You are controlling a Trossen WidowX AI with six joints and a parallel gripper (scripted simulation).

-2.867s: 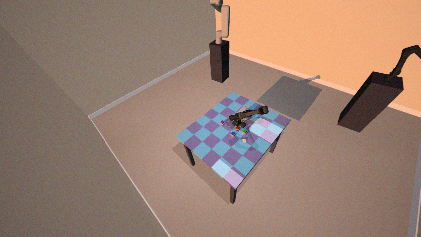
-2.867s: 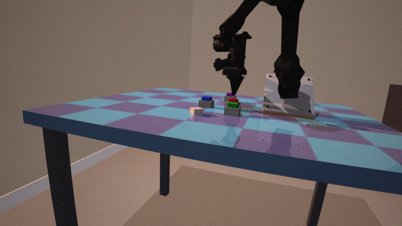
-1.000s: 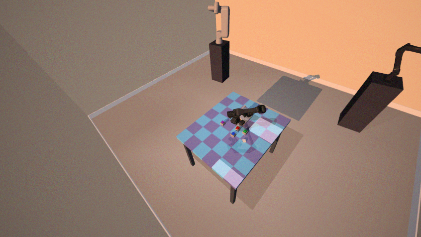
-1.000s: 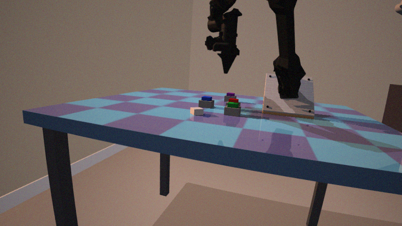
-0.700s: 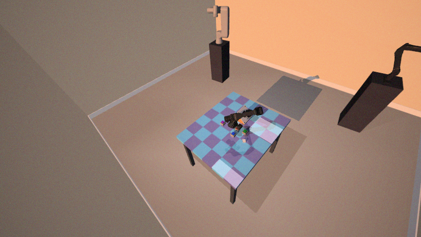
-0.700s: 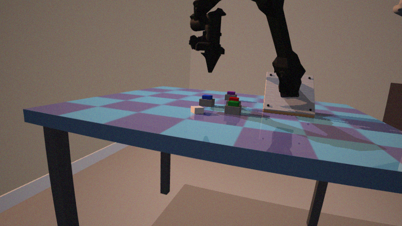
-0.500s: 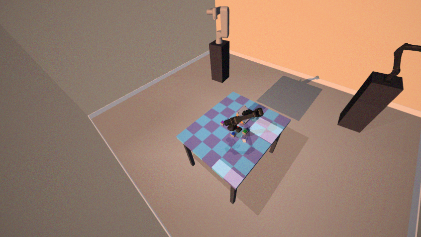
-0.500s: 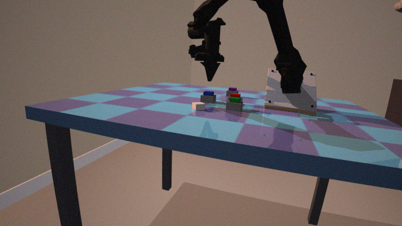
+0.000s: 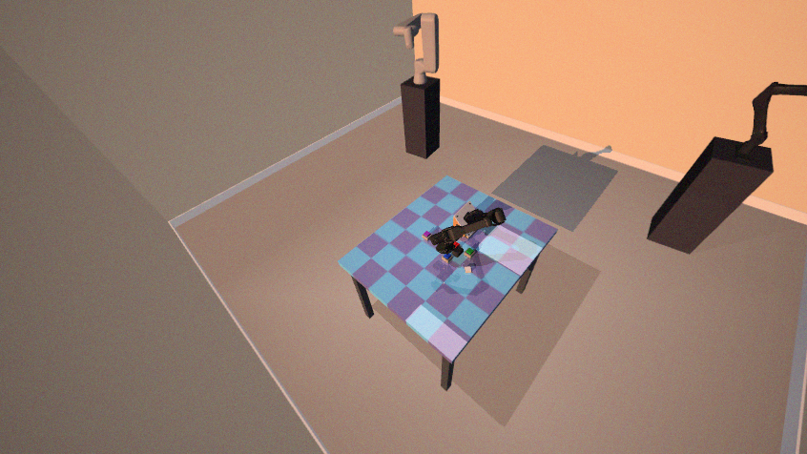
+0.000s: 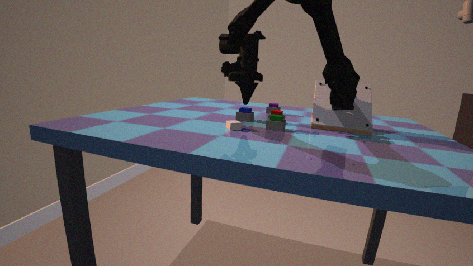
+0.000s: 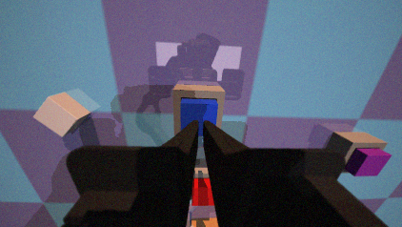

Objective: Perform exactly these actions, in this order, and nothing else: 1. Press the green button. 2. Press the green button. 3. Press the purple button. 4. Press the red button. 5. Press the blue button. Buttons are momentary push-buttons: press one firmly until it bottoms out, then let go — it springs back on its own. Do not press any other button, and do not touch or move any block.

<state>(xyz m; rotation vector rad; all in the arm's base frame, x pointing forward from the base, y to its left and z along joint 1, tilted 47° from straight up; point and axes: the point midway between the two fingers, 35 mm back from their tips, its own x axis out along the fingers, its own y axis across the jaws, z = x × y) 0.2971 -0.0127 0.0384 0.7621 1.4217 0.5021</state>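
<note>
Now: gripper tip 20 mm above the blue button. Also, from my gripper tip: beige block 150 mm to the left, 40 mm below, 10 mm ahead; red button 100 mm behind, 20 mm below; green button 100 mm to the left, 100 mm behind, 20 mm below.
</note>
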